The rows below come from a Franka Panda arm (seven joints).
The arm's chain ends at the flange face. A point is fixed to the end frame.
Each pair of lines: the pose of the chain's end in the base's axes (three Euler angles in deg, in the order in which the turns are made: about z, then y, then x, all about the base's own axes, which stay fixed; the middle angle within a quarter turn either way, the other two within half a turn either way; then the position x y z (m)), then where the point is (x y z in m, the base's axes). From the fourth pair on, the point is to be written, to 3 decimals.
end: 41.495, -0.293, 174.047, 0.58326, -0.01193, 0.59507
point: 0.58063 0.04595 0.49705
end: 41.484, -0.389, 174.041, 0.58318, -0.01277, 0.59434
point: 0.58038 0.04510 0.49632
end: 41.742, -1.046, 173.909, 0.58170, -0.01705, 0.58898
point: 0.57816 0.04061 0.49086
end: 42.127, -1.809, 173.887, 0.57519, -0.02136, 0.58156
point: 0.571 0.036 0.483
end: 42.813, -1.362, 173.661, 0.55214, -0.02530, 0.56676
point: 0.549 0.032 0.468
